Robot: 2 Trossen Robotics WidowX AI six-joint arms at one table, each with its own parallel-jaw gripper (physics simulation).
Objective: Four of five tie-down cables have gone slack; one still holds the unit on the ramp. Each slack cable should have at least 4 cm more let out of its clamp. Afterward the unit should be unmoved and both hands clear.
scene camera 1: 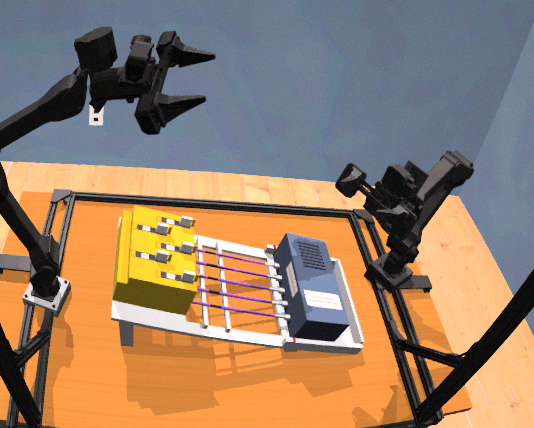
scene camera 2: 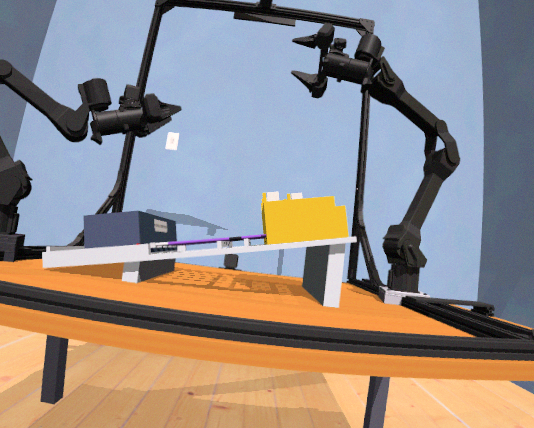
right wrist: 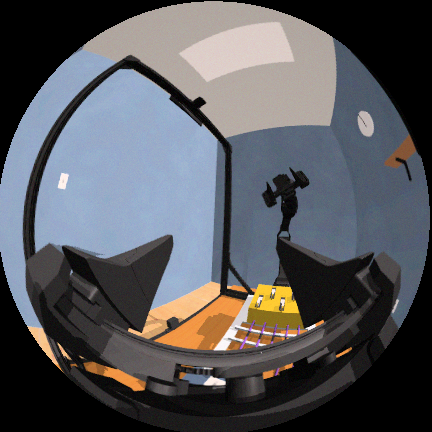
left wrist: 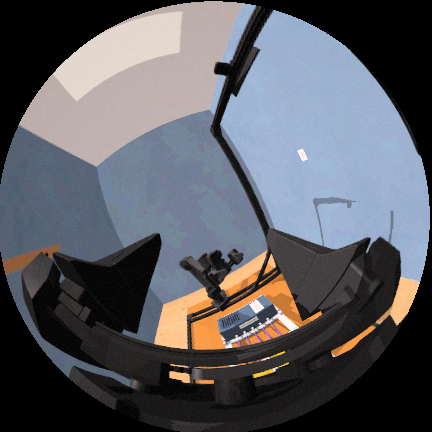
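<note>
A yellow clamp block [scene camera 1: 160, 295] [scene camera 2: 302, 220] [right wrist: 272, 316] with several grey levers on top sits at the high end of the white ramp [scene camera 1: 250, 339] [scene camera 2: 100, 255]. Purple cables [scene camera 1: 240, 270] [scene camera 2: 200, 241] run from it to the dark blue unit [scene camera 1: 315, 280] [scene camera 2: 112, 230] [left wrist: 245, 320] near the low end. Black bands show on the cables; which are slack I cannot tell. My left gripper [scene camera 1: 210, 78] [scene camera 2: 292, 56] [left wrist: 214, 236] [right wrist: 278, 174] is open and empty, high above the block. My right gripper [scene camera 2: 176, 113] [right wrist: 226, 242] is open and empty, above and away from the unit; its fingertips are unclear in scene camera 1.
The ramp stands on legs on the orange table [scene camera 1: 175, 400] [scene camera 2: 210, 295]. Black frame rails [scene camera 1: 215, 202] run along the table edges, and black posts rise around it. White crossbars [scene camera 1: 225, 300] lie under the cables.
</note>
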